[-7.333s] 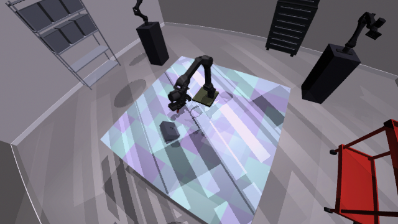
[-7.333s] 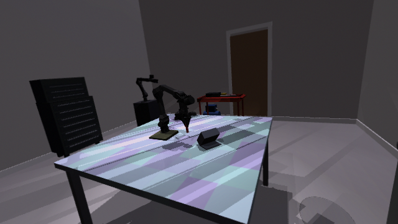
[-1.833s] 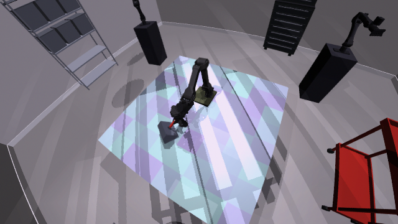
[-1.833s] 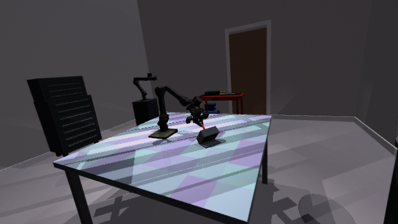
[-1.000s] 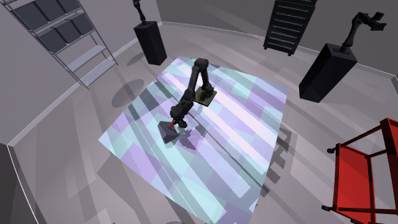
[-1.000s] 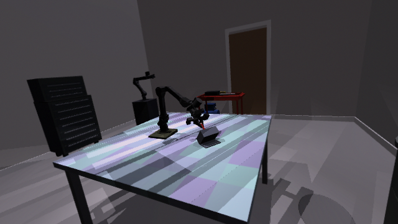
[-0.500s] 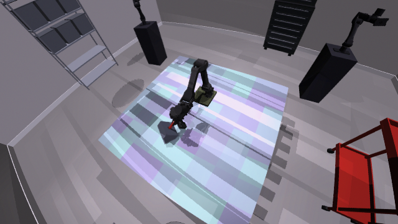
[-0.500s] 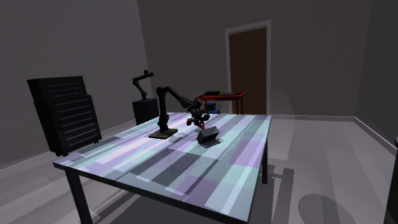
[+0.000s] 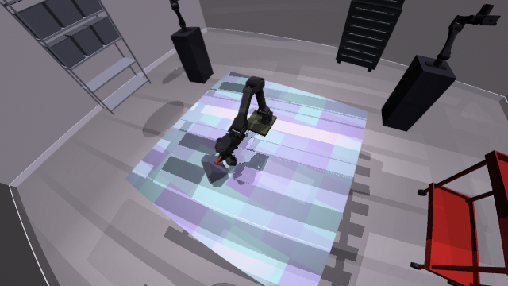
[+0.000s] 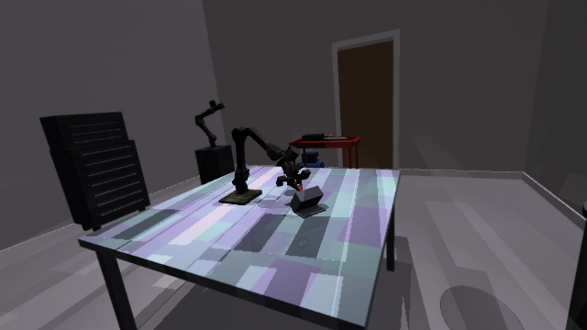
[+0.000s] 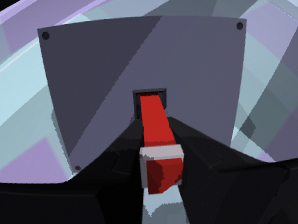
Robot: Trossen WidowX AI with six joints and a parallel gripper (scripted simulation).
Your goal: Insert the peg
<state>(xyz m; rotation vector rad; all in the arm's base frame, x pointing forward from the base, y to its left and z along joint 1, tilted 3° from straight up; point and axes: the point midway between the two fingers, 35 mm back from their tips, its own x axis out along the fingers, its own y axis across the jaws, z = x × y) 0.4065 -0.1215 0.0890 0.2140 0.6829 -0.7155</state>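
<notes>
Right now the grey sloped panel is 30 mm to the right of my gripper tip, 30 mm below it and 30 mm ahead of it. Also, from my gripper tip: red peg 10 mm to the left, 10 mm behind, 10 mm above.
</notes>
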